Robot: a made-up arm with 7 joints. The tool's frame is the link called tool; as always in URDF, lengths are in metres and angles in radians.
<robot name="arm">
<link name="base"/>
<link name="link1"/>
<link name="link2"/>
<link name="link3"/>
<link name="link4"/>
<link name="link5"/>
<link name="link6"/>
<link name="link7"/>
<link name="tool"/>
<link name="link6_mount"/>
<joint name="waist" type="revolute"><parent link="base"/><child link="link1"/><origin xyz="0 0 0.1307" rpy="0 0 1.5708"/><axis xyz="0 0 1"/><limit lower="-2.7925" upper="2.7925"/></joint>
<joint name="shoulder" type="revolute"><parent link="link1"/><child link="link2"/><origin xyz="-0.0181 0 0.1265" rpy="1.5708 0 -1.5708"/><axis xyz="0 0 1"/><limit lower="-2.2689" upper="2.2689"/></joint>
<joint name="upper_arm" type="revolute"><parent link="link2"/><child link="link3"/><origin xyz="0 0.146 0.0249" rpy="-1.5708 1.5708 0"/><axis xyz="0 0 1"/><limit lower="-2.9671" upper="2.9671"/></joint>
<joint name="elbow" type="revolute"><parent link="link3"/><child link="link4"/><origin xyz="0.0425 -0.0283 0.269" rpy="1.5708 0 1.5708"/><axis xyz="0 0 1"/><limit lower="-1.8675" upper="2.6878"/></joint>
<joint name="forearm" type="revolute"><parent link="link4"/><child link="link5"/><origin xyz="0.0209 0.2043 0.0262" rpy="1.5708 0 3.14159"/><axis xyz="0 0 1"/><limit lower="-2.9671" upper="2.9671"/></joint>
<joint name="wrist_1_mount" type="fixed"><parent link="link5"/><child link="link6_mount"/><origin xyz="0 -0.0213 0.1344"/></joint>
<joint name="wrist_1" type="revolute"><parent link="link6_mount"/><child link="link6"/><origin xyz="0 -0.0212 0.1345" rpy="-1.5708 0 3.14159"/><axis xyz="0 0 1"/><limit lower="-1.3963" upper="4.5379"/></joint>
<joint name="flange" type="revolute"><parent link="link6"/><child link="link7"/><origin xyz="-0.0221 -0.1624 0.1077" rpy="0 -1.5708 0"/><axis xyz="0 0 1"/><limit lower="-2.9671" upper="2.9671"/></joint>
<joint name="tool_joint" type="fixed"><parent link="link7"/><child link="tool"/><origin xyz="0 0 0" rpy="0 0 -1.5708"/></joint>
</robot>
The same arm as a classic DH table. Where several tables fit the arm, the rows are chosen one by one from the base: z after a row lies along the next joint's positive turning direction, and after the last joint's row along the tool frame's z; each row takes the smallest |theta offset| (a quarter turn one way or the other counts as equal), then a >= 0, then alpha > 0; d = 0 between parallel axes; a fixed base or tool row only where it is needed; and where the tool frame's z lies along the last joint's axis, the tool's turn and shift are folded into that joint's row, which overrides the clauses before.
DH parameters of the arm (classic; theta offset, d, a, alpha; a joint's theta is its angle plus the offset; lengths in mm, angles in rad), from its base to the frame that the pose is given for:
waist: 0.0000 257.2 0.0 1.5708
shoulder: 0.0000 43.0 0.0 -1.5708
upper_arm: 0.0000 415.0 28.3 -1.5708
elbow: 0.0000 68.7 -20.9 1.5708
forearm: 0.0000 473.2 0.0 1.5708
wrist_1: 1.5708 150.2 162.4 1.5708
flange: 0.0000 22.1 0.0 0.0000
Joint limits (rad, base to tool): -2.7925..2.7925 -2.2689..2.2689 -2.9671..2.9671 -1.8675..2.6878 -2.9671..2.9671 -1.3963..4.5379 -2.9671..2.9671

